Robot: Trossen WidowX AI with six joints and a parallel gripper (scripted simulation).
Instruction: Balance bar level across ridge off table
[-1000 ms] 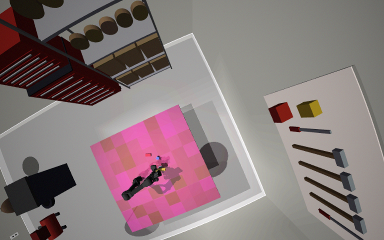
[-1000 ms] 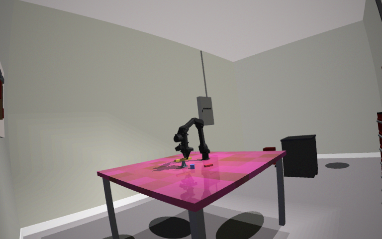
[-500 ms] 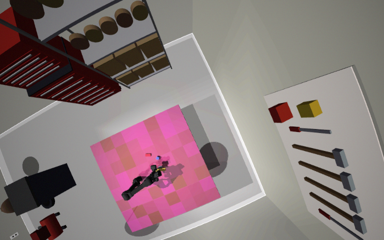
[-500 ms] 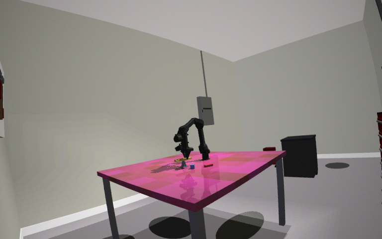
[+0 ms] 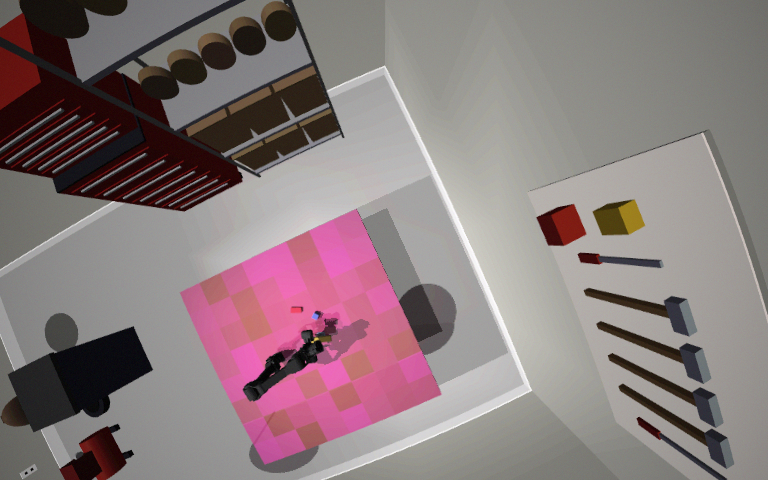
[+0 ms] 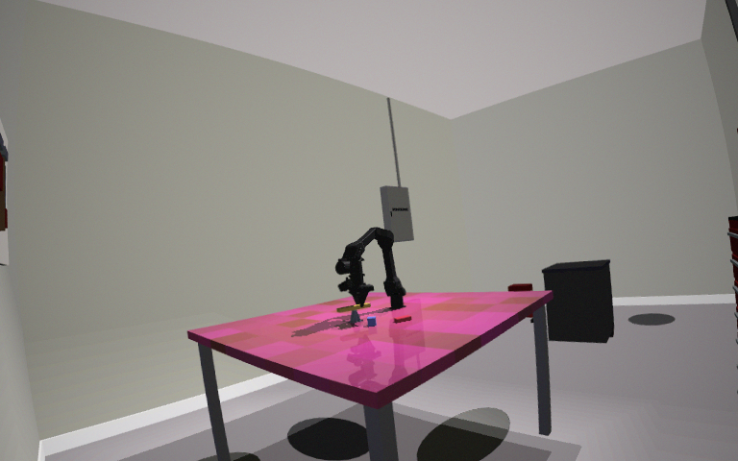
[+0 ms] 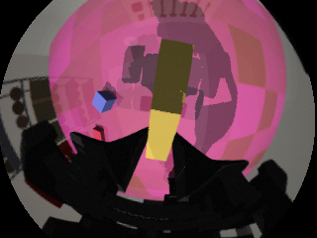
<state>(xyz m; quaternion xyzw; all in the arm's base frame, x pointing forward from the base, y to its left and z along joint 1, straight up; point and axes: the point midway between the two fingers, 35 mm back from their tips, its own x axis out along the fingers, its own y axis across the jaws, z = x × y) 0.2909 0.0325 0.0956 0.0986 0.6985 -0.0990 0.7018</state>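
My gripper tip is now 3 cm short of the yellow bar and 1 cm to the left of it. Also, from my gripper tip: small blue cube: 12 cm to the left, 6 cm ahead, 4 cm below; small red block: 20 cm to the left, 5 cm below, 4 cm behind.
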